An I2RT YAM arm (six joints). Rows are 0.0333 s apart.
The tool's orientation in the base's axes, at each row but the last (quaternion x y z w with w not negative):
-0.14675, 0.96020, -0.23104, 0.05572
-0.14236, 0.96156, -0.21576, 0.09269
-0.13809, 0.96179, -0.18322, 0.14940
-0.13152, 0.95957, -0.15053, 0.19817
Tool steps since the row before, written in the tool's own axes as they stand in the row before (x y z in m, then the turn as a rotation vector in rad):
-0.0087, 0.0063, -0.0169, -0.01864, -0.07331, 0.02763
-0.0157, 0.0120, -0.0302, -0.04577, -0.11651, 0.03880
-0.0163, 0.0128, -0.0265, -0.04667, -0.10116, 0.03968
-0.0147, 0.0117, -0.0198, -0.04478, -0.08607, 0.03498
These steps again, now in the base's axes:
0.0037, 0.0153, 0.0124, 0.04132, -0.06840, 0.00995
0.0048, 0.0271, 0.0234, 0.07967, -0.10165, 0.02224
0.0033, 0.0249, 0.0224, 0.07755, -0.08791, 0.01563
0.0025, 0.0200, 0.0184, 0.07099, -0.07350, 0.01396

